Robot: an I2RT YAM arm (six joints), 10 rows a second.
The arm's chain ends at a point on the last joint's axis. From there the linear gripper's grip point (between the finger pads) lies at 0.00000 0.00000 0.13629 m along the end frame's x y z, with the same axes.
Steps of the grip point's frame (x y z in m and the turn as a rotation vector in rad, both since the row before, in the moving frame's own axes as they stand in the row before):
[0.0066, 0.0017, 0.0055, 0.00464, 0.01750, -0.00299]
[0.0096, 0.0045, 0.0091, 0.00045, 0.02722, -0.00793]
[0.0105, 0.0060, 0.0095, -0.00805, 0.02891, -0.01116]
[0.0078, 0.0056, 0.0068, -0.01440, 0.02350, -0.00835]
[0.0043, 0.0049, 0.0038, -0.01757, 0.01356, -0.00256]
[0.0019, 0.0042, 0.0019, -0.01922, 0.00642, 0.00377]
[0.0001, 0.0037, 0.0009, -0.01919, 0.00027, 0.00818]
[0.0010, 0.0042, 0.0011, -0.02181, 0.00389, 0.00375]
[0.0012, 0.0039, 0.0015, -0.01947, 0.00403, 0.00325]
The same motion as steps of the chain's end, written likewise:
[0.0042, 0.0023, 0.0055, 0.00464, 0.01750, -0.00299]
[0.0059, 0.0046, 0.0092, 0.00045, 0.02722, -0.00793]
[0.0066, 0.0049, 0.0096, -0.00805, 0.02891, -0.01116]
[0.0046, 0.0037, 0.0069, -0.01440, 0.02350, -0.00835]
[0.0024, 0.0025, 0.0038, -0.01757, 0.01356, -0.00256]
[0.0010, 0.0016, 0.0019, -0.01922, 0.00642, 0.00377]
[0.0001, 0.0011, 0.0009, -0.01919, 0.00027, 0.00818]
[0.0005, 0.0012, 0.0011, -0.02181, 0.00389, 0.00375]
[0.0007, 0.0012, 0.0015, -0.01947, 0.00403, 0.00325]

